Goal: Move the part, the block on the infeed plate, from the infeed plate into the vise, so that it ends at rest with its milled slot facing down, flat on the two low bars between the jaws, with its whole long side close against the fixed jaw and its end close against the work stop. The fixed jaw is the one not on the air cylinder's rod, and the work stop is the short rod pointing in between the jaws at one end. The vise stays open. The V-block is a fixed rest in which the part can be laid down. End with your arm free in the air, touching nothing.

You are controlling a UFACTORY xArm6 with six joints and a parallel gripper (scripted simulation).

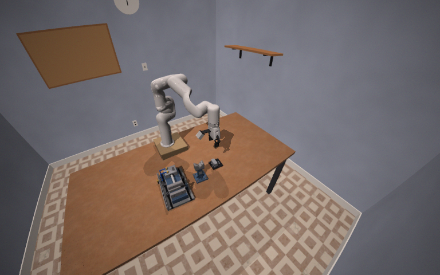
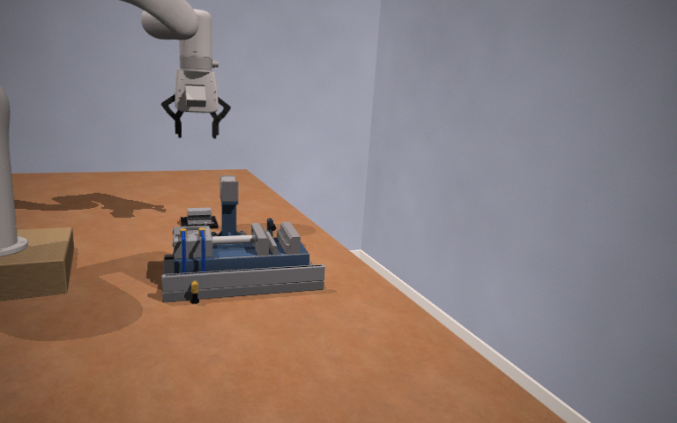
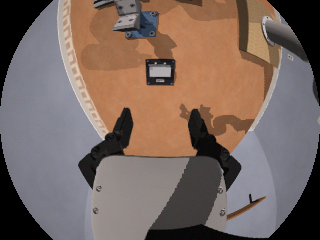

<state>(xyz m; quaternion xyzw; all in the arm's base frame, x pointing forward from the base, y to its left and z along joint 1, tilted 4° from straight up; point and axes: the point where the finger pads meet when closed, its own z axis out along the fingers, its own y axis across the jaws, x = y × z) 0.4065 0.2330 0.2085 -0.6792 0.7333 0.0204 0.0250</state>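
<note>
The part lies 22 cm below my hand and 1 cm to the right of it. From my hand the other things lie so: black infeed plate (24 cm below, 1 cm to the left); then post (19 cm below, 16 cm to the right, 5 cm ahead); then black work stop (31 cm to the right, 16 cm below, 11 cm ahead).
</note>
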